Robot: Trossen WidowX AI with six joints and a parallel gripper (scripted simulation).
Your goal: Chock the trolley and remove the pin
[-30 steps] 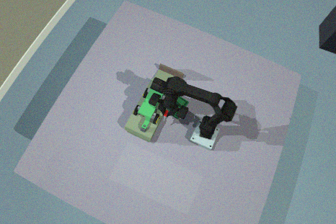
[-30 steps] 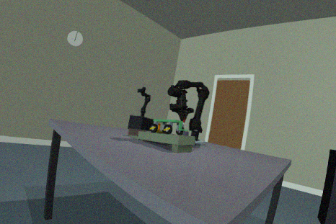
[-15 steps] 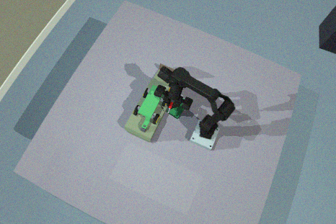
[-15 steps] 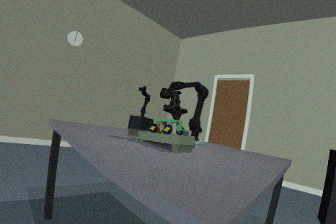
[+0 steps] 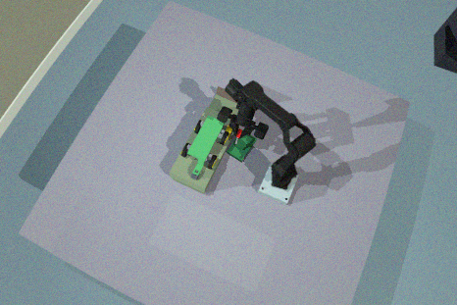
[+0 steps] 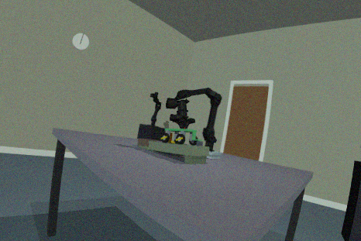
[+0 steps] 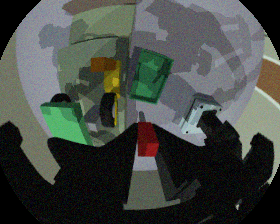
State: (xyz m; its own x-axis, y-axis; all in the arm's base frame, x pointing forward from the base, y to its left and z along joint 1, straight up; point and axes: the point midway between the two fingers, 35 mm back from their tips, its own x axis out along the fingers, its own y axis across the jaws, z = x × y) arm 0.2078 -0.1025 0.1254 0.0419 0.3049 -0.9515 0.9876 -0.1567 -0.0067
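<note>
The green tray is 15 cm below my gripper tip, 2 cm to the right of it and 2 cm behind it. The rest, counted from my gripper tip: trolley 11 cm ahead, 5 cm to the left, 2 cm below; then red-headed stop pin right at my gripper tip; then yellow chock 6 cm below, 4 cm to the right, 4 cm ahead.
</note>
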